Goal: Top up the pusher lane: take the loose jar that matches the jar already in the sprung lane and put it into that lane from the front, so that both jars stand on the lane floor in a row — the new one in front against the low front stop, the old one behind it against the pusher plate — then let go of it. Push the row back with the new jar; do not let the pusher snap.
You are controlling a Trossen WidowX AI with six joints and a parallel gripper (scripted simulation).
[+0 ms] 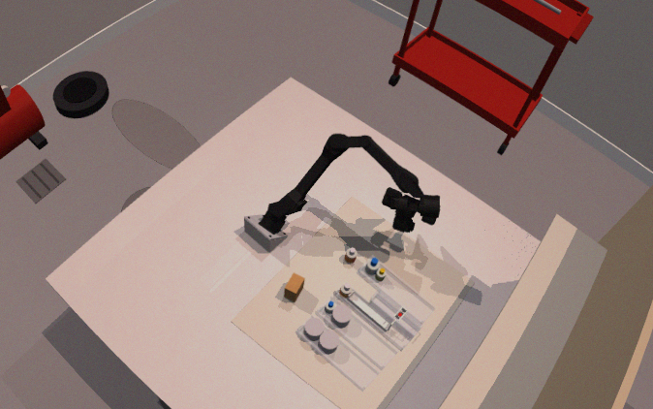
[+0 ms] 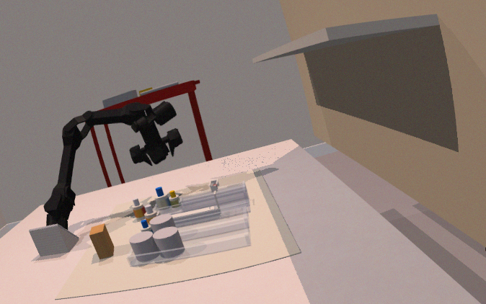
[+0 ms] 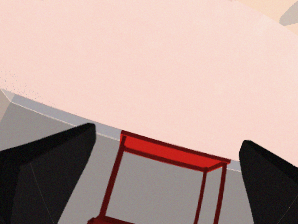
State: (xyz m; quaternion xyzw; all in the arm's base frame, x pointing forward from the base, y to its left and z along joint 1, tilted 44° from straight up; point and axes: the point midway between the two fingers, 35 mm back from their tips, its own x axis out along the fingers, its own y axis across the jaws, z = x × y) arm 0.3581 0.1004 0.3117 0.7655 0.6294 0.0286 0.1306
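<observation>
Now: gripper tip 20 cm past the orange box, 45 cm to the left of it and 7 cm above it. Also, from my gripper tip: clear sprung lane (9 cm ahead, 37 cm to the right, 9 cm below); then red mark (13 cm ahead, 36 cm to the right, 4 cm below); then pusher plate (6 cm ahead, 36 cm to the right, 6 cm below).
</observation>
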